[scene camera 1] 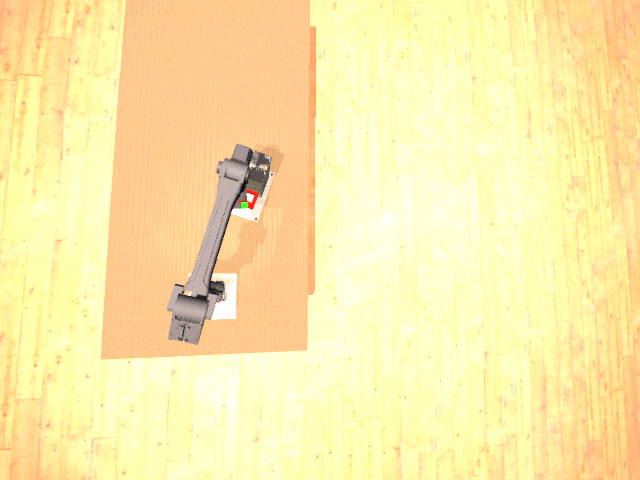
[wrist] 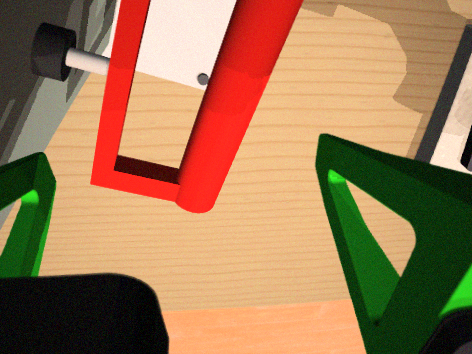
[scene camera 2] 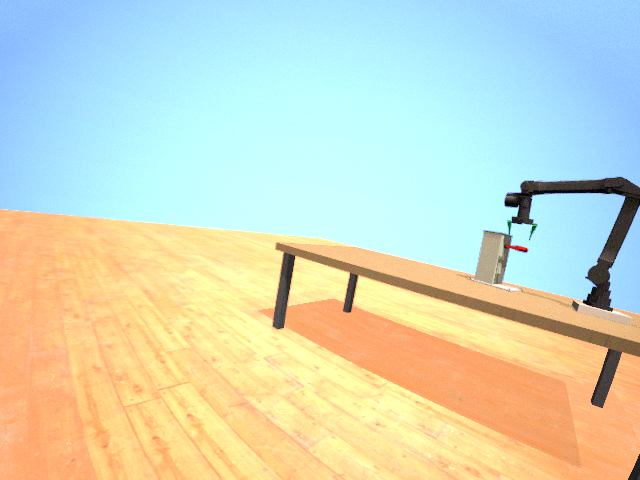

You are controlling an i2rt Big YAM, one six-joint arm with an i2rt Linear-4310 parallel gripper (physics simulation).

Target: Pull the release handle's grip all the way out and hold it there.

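Note:
The release handle [scene camera 1: 253,199] [scene camera 2: 518,248] [wrist: 240,75] is a red rectangular frame with a thick round grip bar. A pale rod [wrist: 87,61] joins it to a black collar [wrist: 52,52] on the upright housing [scene camera 2: 487,258] [wrist: 17,105]. How far out the rod stands is hard to tell. My gripper [scene camera 2: 521,236] [wrist: 184,157] is open and empty, pointing down. It hangs a little above the handle, in front of the housing. In the wrist view the handle lies between the green fingers, below their tips. In scene camera 1 the arm hides part of the handle and housing.
The housing stands on a white base plate [scene camera 1: 265,198] [scene camera 2: 511,287] on the wooden table [scene camera 1: 180,77] [scene camera 2: 413,280]. The arm's own white mount [scene camera 1: 228,307] [scene camera 2: 604,313] is at the table's near end. The housing's upright body is close beside one finger.

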